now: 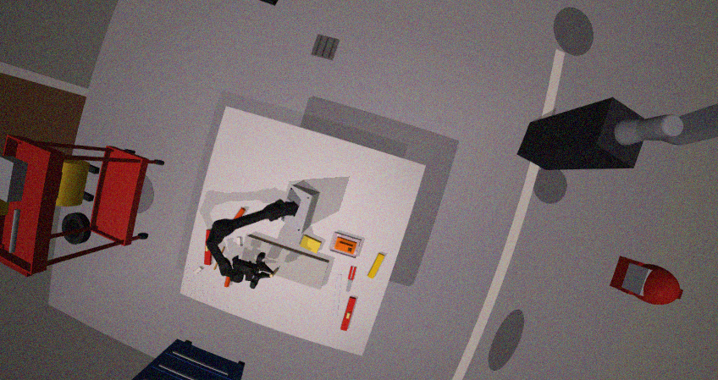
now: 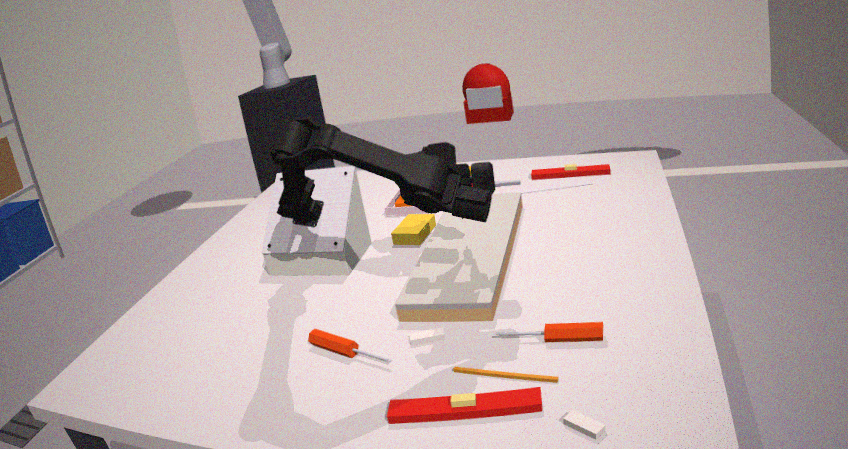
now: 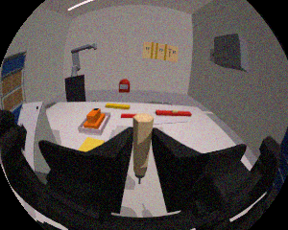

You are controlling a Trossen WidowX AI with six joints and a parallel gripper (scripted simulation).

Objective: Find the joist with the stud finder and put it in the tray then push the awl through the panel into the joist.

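Right now my gripper tip is 60 mm above the awl. Also, from my gripper tip: yellow block (170 mm behind, 100 mm to the left, 180 mm below); pink tray (260 mm behind, 290 mm to the left, 180 mm below); stud finder (260 mm behind, 300 mm to the left, 150 mm below).
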